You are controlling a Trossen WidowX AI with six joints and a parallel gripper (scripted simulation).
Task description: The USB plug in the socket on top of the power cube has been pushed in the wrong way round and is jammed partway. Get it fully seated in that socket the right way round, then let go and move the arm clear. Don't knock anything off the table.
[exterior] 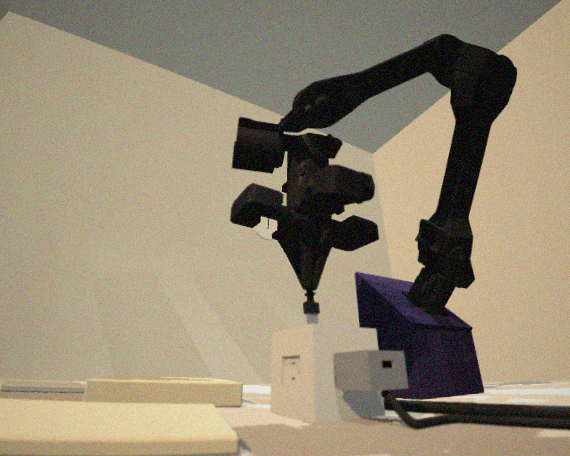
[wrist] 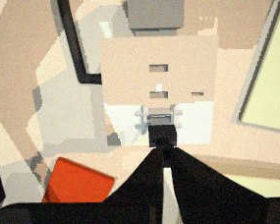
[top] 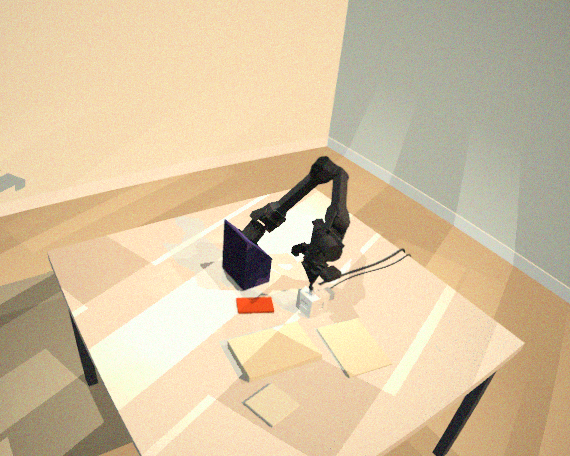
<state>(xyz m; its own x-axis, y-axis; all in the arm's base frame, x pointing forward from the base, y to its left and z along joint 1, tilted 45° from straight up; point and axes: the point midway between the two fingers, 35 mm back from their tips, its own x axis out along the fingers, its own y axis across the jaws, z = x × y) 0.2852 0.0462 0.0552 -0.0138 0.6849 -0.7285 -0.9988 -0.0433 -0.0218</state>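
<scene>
Right now the USB plug is 2 cm below my gripper tip. Also, from my gripper tip: orange card (14 cm to the right, 12 cm below, 10 cm behind); then book (21 cm to the right, 11 cm below, 11 cm ahead).
</scene>
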